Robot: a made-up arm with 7 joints. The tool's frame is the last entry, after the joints. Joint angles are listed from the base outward.
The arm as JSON. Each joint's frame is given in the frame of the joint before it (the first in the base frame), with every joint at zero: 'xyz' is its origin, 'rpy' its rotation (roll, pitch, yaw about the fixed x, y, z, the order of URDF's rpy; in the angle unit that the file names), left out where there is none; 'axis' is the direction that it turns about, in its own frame. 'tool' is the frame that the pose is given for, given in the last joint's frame.
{
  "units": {
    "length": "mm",
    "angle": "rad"
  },
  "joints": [
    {
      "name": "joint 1",
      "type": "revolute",
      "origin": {
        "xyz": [
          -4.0,
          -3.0,
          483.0
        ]
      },
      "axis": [
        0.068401,
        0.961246,
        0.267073
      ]
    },
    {
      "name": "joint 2",
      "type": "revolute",
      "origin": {
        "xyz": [
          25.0,
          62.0,
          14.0
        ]
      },
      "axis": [
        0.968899,
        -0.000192,
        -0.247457
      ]
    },
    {
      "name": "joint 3",
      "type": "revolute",
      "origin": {
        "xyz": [
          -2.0,
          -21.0,
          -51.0
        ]
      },
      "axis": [
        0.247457,
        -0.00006,
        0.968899
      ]
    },
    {
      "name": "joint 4",
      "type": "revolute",
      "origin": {
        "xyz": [
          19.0,
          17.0,
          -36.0
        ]
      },
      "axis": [
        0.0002,
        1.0,
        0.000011
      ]
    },
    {
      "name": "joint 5",
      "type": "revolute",
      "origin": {
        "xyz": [
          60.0,
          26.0,
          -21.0
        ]
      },
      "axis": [
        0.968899,
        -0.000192,
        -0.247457
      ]
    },
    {
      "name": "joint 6",
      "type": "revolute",
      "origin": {
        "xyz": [
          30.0,
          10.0,
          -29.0
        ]
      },
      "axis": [
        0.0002,
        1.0,
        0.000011
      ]
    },
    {
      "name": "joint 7",
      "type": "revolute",
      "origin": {
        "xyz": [
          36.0,
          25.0,
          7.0
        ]
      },
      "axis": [
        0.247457,
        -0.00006,
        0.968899
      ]
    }
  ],
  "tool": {
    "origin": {
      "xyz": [
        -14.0,
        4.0,
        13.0
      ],
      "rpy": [
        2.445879,
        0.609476,
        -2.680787
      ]
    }
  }
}
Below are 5 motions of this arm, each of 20 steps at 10 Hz.
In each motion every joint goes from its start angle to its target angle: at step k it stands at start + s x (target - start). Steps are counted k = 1, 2, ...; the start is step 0. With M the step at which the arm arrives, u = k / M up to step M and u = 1 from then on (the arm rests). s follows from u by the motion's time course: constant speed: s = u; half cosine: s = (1 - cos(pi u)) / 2; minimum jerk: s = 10 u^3 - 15 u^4 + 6 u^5.
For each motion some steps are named. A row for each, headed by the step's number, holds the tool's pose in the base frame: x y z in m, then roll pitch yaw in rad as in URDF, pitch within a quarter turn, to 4 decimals.
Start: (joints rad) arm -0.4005 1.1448 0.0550 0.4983 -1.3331 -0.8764 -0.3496
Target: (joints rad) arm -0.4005 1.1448 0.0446 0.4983 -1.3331 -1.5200 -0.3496
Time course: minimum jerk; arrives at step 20
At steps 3, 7, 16, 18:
3: 0.1342 0.2146 0.4908 -1.9495 1.1707 -0.8774
7: 0.1307 0.2128 0.4895 -1.6704 1.1134 -0.5931
16: 0.1208 0.2066 0.4818 -1.1796 0.7748 -0.0851
18: 0.1202 0.2062 0.4810 -1.1611 0.7473 -0.0654

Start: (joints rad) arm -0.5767 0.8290 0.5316 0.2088 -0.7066 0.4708 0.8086
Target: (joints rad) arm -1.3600 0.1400 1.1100 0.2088 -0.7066 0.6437 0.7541
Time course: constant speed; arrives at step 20
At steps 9, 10, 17, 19, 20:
9: 0.1468 0.2013 0.5214 2.9620 0.1865 -1.3532
10: 0.1476 0.1998 0.5198 2.9871 0.1327 -1.3690
17: 0.1592 0.1798 0.5082 -3.1140 -0.2094 -1.5579
19: 0.1639 0.1710 0.5056 -3.0554 -0.2919 -1.6369
20: 0.1664 0.1661 0.5045 -3.0245 -0.3299 -1.6806

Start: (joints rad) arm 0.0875 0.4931 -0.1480 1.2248 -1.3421 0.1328 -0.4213
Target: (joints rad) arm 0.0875 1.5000 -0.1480 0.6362 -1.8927 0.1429 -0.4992
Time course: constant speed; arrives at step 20
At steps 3, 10, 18, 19, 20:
3: 0.0144 0.2076 0.3332 2.3398 -0.3217 -1.9000
10: 0.0538 0.2433 0.3738 2.5090 -0.0413 -2.0440
18: 0.1023 0.2563 0.4281 2.6241 0.2118 -2.2602
19: 0.1083 0.2557 0.4348 2.6314 0.2370 -2.2920
20: 0.1142 0.2546 0.4414 2.6369 0.2605 -2.3249

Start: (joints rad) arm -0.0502 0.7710 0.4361 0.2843 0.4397 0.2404 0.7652
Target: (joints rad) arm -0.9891 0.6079 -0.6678 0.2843 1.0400 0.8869 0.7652
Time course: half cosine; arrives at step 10
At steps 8, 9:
8: 0.2291 0.0336 0.5251 -0.4886 0.5964 1.9512
9: 0.2269 0.0175 0.5325 -0.5779 0.5545 1.8743

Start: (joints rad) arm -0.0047 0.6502 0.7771 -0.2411 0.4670 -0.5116 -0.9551
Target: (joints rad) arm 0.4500 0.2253 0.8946 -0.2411 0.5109 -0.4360 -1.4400
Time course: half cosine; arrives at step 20
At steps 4, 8, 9, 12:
4: 0.0761 0.1782 0.5360 1.0604 0.1768 2.1868
8: 0.0692 0.1862 0.5205 1.2797 0.0979 2.3033
9: 0.0664 0.1885 0.5159 1.3451 0.0701 2.3351
12: 0.0562 0.1945 0.5026 1.5410 -0.0222 2.4212

